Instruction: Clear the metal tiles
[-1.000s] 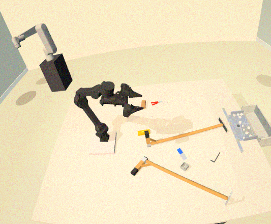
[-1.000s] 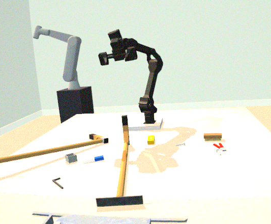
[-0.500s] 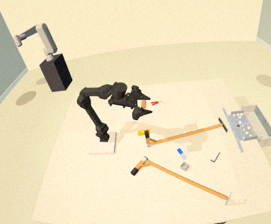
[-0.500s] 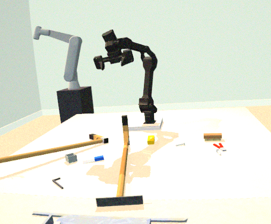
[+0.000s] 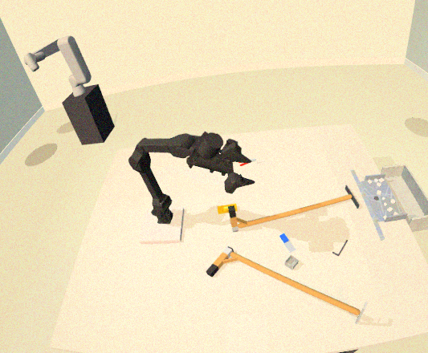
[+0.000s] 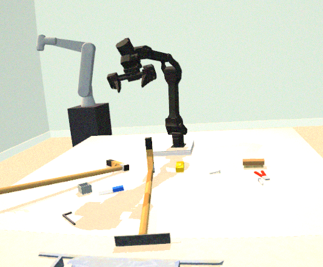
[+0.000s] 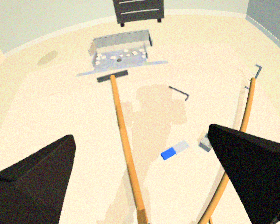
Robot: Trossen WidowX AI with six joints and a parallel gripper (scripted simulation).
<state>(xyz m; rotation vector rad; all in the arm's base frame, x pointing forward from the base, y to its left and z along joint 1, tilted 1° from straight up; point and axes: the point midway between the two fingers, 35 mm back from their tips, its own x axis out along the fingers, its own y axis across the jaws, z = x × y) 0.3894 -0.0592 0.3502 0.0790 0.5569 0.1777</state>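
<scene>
The long scraper is 290 mm below my gripper tip, 170 mm ahead of it and 100 mm to the left of it. From my gripper tip the other things lie so: yellow block (340 mm below, 140 mm to the left, 140 mm behind); blue marker (350 mm below, 130 mm ahead, 60 mm to the right); small grey box (340 mm below, 160 mm to the right, 140 mm ahead).
</scene>
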